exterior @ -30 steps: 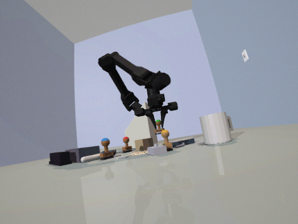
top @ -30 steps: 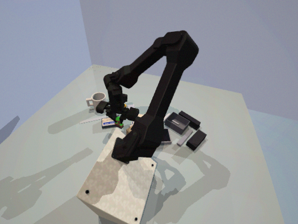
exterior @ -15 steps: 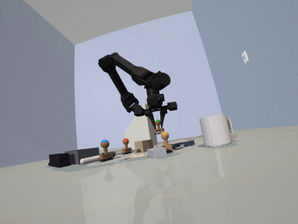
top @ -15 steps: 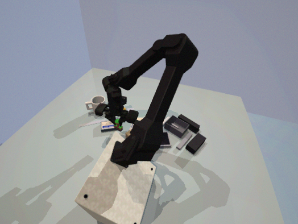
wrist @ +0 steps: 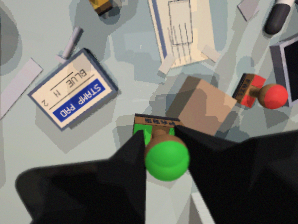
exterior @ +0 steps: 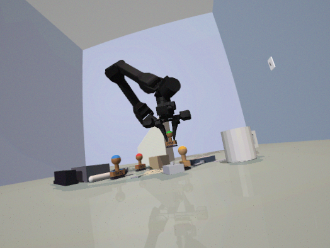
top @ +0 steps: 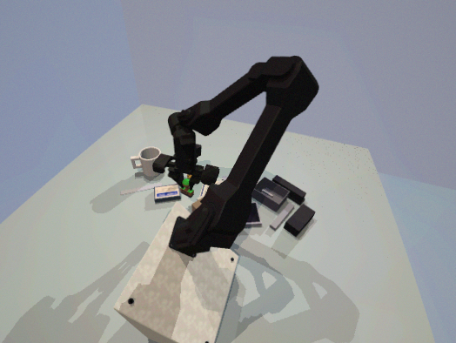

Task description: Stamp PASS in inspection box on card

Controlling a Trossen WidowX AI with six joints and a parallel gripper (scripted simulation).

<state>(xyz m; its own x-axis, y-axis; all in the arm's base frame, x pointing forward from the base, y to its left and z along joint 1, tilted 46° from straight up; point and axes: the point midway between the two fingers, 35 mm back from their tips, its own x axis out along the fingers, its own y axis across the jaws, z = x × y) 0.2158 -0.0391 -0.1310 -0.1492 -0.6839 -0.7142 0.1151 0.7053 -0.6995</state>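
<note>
Right now the dark ink pad is 21 cm to the right of my gripper tip and 9 cm below it. From my gripper tip the other things lie so: cardboard box 1 cm behind, 6 cm to the right, 7 cm below; blue stamp pad 4 cm ahead, 9 cm to the left, 8 cm below; green-knobbed stamp right at my gripper tip.
</note>
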